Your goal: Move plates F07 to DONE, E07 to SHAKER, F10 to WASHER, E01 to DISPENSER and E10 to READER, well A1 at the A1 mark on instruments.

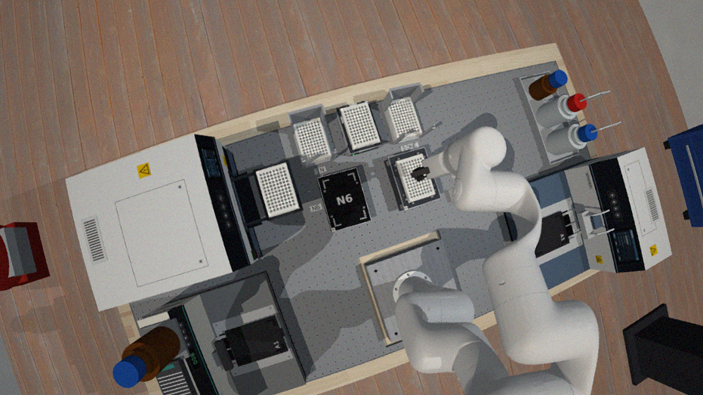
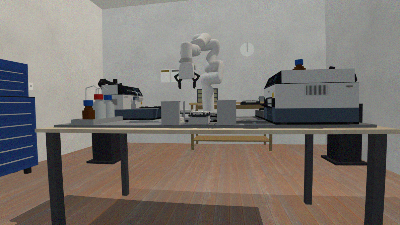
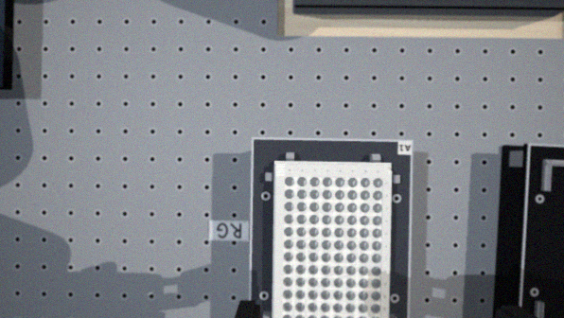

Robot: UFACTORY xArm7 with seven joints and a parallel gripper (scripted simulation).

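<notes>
Now: hand 170 mm above the regrip nest RG. Also, from my hand: washer nest: 370 mm to the right, 310 mm behind, 130 mm below; black recovery nest N6: 220 mm to the left, 190 mm below, 10 mm ahead; A1 mark: 160 mm below, 70 mm behind, 60 mm to the left.
</notes>
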